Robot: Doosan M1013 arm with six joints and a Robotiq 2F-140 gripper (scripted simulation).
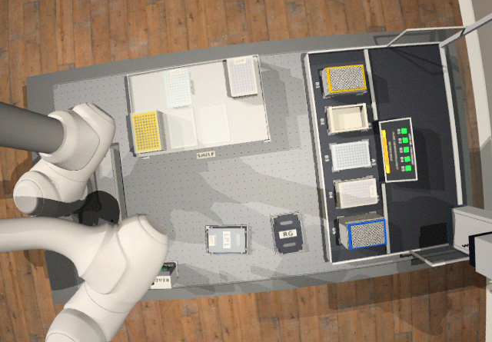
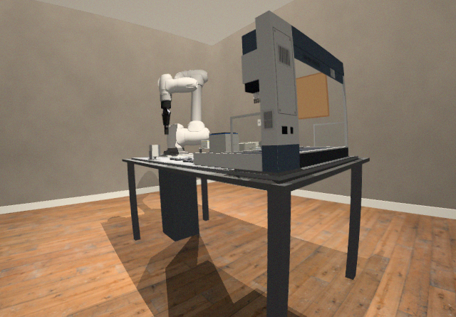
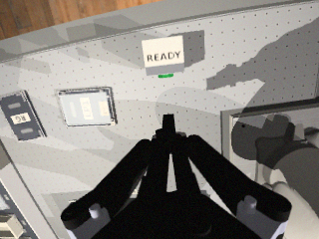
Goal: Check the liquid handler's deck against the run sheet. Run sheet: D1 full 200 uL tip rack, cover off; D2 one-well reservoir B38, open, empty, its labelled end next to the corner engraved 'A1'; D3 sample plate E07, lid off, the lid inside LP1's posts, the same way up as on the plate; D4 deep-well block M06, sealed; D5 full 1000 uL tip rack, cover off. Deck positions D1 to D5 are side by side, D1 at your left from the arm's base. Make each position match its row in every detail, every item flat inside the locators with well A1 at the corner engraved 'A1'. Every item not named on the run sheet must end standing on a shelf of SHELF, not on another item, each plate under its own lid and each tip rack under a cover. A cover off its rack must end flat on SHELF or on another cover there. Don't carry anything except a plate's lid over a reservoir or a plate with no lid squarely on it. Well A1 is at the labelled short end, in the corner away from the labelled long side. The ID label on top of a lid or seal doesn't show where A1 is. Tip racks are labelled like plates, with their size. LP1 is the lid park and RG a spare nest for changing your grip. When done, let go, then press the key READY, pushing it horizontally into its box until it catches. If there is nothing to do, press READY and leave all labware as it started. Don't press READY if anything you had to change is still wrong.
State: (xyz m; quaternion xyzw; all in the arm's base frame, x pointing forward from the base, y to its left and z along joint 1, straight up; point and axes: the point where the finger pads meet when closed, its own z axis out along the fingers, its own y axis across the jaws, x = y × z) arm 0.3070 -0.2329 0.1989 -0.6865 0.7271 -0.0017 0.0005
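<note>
Right now my hand is 8 cm to the left of the READY key box and 15 cm above it. The rest, counted from my hand: lid: 22 cm ahead, 1 cm to the right, 20 cm below; RG nest: 44 cm ahead, 1 cm to the right, 21 cm below; LP1: 22 cm ahead, 1 cm to the right, 21 cm below.
</note>
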